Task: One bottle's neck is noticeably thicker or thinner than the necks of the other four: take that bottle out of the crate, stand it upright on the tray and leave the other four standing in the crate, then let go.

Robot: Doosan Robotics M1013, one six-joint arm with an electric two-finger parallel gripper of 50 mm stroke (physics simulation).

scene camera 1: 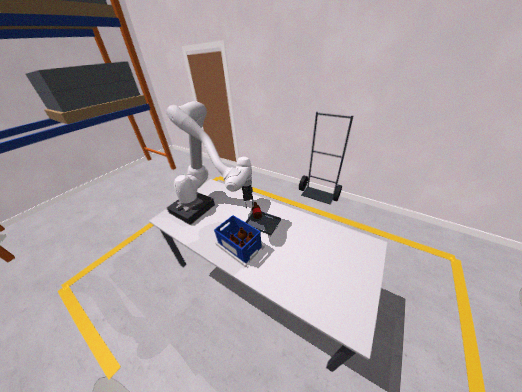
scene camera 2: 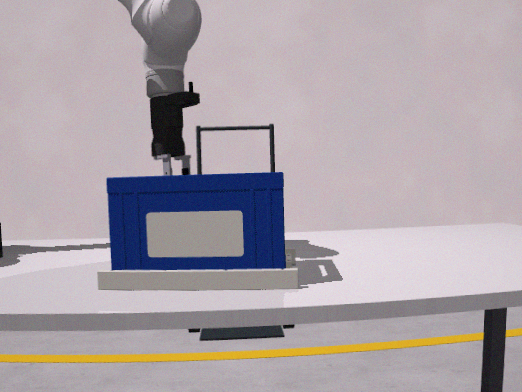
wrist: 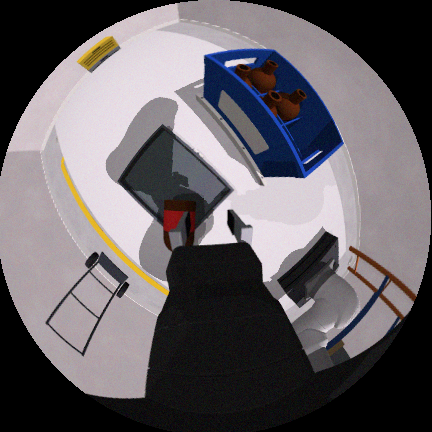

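Seen in the pictures: gripper, between the fingertips: (scene camera 1: 249, 206) (wrist: 208, 217); arm's base, origin of its link: (scene camera 1: 190, 202) (wrist: 318, 279).
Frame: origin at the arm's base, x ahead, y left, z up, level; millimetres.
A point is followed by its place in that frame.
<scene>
A brown bottle with a red label (scene camera 1: 257, 212) {x 571, y 315, z 5 mm} (wrist: 172, 218) {x 558, y 333, z 10 mm} is at the tray's far-left part, roughly upright, leaning a little in scene camera 1; its neck is hard to make out in the wrist view. The dark tray (scene camera 1: 270, 224) {x 697, y 336, z -69 mm} (wrist: 150, 160) {x 713, y 330, z -70 mm} lies on the table beside the crate. Several brown bottles (scene camera 1: 242, 234) {x 686, y 49, z 48 mm} (wrist: 290, 107) {x 652, y -7, z 47 mm} stand in the blue crate (scene camera 1: 229, 246) {x 681, y -70, z 23 mm} (scene camera 2: 197, 200) {x 682, y -70, z 61 mm} (wrist: 214, 75) {x 761, y 121, z 64 mm}. My gripper (scene camera 1: 249, 204) {x 543, y 261, z 87 mm} (scene camera 2: 177, 171) {x 543, y 261, z 87 mm} (wrist: 208, 217) {x 543, y 261, z 87 mm} is open and empty, beside the red-labelled bottle; one finger overlaps it in the wrist view. In scene camera 2 the crate hides the fingertips, bottle and tray.
The crate sits on a pale base (scene camera 2: 197, 280) {x 680, y -82, z -59 mm} at the near side of the white table (scene camera 1: 320, 270) {x 1215, y 245, z -75 mm} (scene camera 2: 410, 265) {x 1030, y 98, z -75 mm}. The arm's black base (scene camera 1: 191, 209) {x 100, y -42, z 5 mm} (wrist: 310, 267) {x 145, y 46, z -5 mm} is to the left. A hand truck (scene camera 1: 327, 153) stands on the floor behind the table.
</scene>
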